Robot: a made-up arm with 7 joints. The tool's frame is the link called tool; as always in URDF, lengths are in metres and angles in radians.
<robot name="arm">
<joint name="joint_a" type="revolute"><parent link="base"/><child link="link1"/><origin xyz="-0.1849 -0.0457 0.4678" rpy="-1.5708 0 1.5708"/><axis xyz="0 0 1"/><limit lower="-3.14" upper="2.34"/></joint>
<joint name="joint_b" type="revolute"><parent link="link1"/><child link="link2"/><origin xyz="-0.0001 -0.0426 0.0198" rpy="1.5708 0 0"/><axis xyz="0 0 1"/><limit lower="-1.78" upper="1.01"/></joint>
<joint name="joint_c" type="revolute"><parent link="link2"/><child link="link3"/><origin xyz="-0.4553 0.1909 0.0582" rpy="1.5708 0 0"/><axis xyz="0 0 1"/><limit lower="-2.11" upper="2.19"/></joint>
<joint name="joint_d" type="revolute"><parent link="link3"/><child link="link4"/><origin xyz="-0.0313 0.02 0.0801" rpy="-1.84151 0.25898 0.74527"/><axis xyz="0 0 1"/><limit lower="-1.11" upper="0.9"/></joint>
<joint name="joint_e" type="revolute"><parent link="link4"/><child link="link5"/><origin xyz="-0.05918 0.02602 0.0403" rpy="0.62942 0.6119 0.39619"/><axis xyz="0 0 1"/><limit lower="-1.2" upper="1.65"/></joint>
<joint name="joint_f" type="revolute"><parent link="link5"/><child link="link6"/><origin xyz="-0.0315 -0.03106 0.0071" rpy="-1.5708 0 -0.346"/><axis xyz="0 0 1"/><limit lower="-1.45" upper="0.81"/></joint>
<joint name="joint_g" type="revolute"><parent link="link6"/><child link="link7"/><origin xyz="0.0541 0.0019 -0.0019" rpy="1.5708 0 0"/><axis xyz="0 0 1"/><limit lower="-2.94" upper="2.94"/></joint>
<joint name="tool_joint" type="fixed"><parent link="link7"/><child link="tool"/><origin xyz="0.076 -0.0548 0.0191" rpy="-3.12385 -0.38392 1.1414"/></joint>
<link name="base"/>
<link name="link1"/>
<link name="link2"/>
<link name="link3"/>
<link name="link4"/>
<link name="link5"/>
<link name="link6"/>
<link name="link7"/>
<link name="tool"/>
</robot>
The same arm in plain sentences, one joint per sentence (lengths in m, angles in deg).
The arm has seven revolute joints in a row. What follows holds with every joint at zero, and every direction is one of the base frame's.
The first joint lies 0.1849 m along -x and 0.0457 m along -y and 0.4678 m along +z from the base frame's origin and rotates about -x, from -179.91 to 134.07 deg.
The second joint lies 0.0198 m along -x and 0.0001 m along -y and 0.0426 m along +z from the first joint and rotates about +z, from -101.99 to 57.87 deg.
The third joint lies 0.1909 m along -x and 0.4553 m along -y and 0.0582 m along +z from the second joint and rotates about +x, from -120.89 to 125.48 deg.
The fourth joint lies 0.0801 m along +x and 0.0313 m along -y and 0.0200 m along +z from the third joint and rotates about the direction (-0.2585, -0.703799, 0.661699), from -63.60 to 51.57 deg.
The fifth joint lies 0.0195 m along -x and 0.0704 m along -y and 0.0216 m along -z from the fourth joint and rotates about +z, from -68.75 to 94.54 deg.
The sixth joint lies 0.0399 m along +x and 0.0191 m along -y and 0.0071 m along +z from the fifth joint and rotates about -x, from -83.08 to 46.41 deg.
The seventh joint lies 0.0019 m along +x and 0.0541 m along +y and 0.0019 m along -z from the sixth joint and rotates about +z, from -168.45 to 168.45 deg.
The tool frame, which is the frame that the pose is given for, lies 0.0548 m along +x and 0.0760 m along +y and 0.0191 m along +z from the seventh joint; its axes are the base frame's turned by roll -178.98, pitch -22.00 and yaw 155.40 deg (as in URDF: about the fixed x, then y, then z).

